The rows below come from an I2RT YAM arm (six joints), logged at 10 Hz.
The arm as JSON. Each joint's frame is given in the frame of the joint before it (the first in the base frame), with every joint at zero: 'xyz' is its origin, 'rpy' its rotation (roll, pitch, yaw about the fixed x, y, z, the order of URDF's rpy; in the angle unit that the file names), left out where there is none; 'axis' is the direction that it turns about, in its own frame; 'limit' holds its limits. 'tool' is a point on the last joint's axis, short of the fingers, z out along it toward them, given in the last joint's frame.
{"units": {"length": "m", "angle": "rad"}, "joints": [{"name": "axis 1", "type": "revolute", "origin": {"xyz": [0.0, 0.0, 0.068]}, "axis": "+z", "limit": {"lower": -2.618, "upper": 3.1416}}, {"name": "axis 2", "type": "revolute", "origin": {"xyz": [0.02, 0.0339, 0.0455]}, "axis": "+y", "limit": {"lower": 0.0, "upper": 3.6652}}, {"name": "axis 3", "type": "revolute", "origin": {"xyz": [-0.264, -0.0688, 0.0]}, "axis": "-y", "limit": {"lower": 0.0, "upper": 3.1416}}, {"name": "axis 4", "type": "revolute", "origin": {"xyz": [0.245, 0.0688, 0.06]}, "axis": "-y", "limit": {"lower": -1.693, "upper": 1.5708}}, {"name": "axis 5", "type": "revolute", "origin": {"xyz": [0.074, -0.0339, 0.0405]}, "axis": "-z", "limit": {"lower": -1.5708, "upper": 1.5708}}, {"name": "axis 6", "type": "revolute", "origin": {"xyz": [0.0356, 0.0, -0.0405]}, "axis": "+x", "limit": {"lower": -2.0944, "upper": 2.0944}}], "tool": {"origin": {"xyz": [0.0, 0.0, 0.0], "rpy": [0.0, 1.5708, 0.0]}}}
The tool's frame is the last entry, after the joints.
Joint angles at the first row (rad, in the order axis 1, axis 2, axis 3, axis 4, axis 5, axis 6):
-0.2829 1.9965 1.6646 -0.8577 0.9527 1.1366
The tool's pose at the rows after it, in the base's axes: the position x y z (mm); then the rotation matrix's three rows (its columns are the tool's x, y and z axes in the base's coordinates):
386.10 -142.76 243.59; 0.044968 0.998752 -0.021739; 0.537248 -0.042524 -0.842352; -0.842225 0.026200 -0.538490
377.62 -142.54 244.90; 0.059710 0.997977 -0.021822; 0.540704 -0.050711 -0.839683; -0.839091 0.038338 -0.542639
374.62 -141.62 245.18; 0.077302 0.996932 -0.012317; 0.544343 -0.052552 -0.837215; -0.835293 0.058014 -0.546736
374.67 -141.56 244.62; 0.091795 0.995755 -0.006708; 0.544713 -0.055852 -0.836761; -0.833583 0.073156 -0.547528
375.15 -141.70 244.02; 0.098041 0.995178 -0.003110; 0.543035 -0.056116 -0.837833; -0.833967 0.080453 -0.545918
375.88 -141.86 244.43; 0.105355 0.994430 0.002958; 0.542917 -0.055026 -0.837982; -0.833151 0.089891 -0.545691
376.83 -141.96 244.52; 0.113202 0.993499 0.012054; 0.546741 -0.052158 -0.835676; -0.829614 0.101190 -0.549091
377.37 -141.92 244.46; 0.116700 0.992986 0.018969; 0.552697 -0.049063 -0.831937; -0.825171 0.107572 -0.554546
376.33 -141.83 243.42; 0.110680 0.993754 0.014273; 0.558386 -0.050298 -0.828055; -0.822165 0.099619 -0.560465
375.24 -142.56 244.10; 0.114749 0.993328 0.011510; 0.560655 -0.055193 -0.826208; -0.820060 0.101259 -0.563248
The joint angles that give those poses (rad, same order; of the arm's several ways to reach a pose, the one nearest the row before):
-0.2836 1.9778 1.6405 -0.8539 0.9524 1.1465
-0.2893 1.9442 1.5989 -0.8425 0.9459 1.1553
-0.2897 1.9278 1.5769 -0.8257 0.9371 1.1637
-0.2897 1.9255 1.5707 -0.8142 0.9337 1.1721
-0.2897 1.9255 1.5673 -0.8040 0.9337 1.1728
-0.2897 1.9251 1.5673 -0.7952 0.9310 1.1728
-0.2897 1.9251 1.5669 -0.7849 0.9230 1.1729
-0.2897 1.9251 1.5669 -0.7803 0.9138 1.1728
-0.2905 1.9251 1.5650 -0.7898 0.9096 1.1755
-0.2932 1.9228 1.5654 -0.7960 0.9070 1.1809

